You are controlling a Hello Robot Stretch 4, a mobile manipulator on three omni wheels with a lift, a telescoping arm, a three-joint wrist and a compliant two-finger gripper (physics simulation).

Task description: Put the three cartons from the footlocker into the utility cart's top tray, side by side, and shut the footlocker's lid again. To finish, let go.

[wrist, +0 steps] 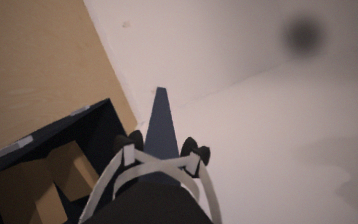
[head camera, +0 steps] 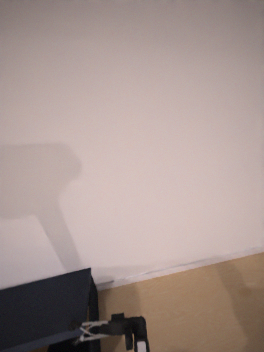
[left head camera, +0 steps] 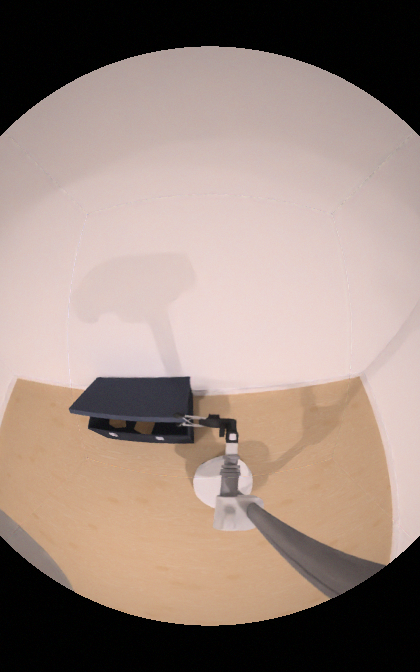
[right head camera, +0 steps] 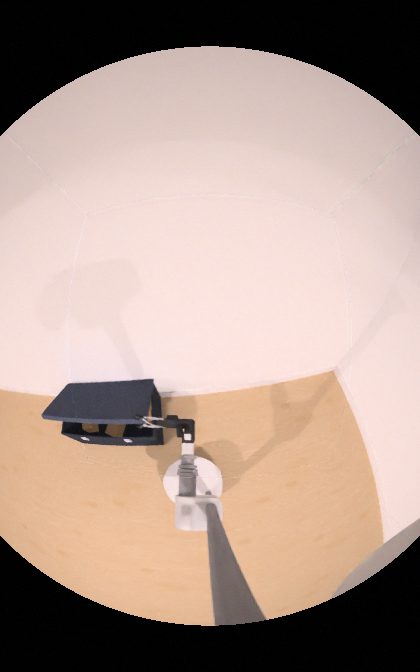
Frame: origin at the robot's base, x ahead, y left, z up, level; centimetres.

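Where they show: gripper, fingertip midpoint: [wrist: 162, 146] [head camera: 69, 333].
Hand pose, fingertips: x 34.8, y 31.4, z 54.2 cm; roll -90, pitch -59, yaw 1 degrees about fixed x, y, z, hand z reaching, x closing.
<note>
After its pixels a point has its place.
The dark blue footlocker [left head camera: 175, 438] [right head camera: 150, 440] [wrist: 102, 125] {y 104.2, x 28.2, z 22.8 cm} stands on the floor against the wall. Its lid [head camera: 45, 310] {y 48.1, x 46.8, z 47.6 cm} [left head camera: 135, 397] [right head camera: 102, 400] [wrist: 161, 117] {y 45.4, x 32.3, z 54.2 cm} is tilted partly open, with a gap along the front. My gripper [head camera: 81, 333] [left head camera: 181, 420] [right head camera: 142, 421] [wrist: 162, 146] {y 31.4, x 34.8, z 54.2 cm} is at the lid's right edge, one finger on each face, shut on it. Brown cartons lie inside the box: one carton [left head camera: 118, 423] [right head camera: 91, 428] towards the left and another carton [left head camera: 144, 428] [right head camera: 116, 429] [wrist: 75, 172] {y 90.1, x 41.4, z 9.7 cm} nearer the gripper. The lid hides part of the inside. The utility cart does not show.
The wall [head camera: 165, 125] {y -18.2, x 82.0, z 127.9 cm} [left head camera: 225, 300] rises right behind the footlocker. My white base [left head camera: 205, 482] [right head camera: 172, 482] stands on the wooden floor [left head camera: 310, 500] [right head camera: 300, 500] to the right of the footlocker's front. A side wall meets the back wall further right.
</note>
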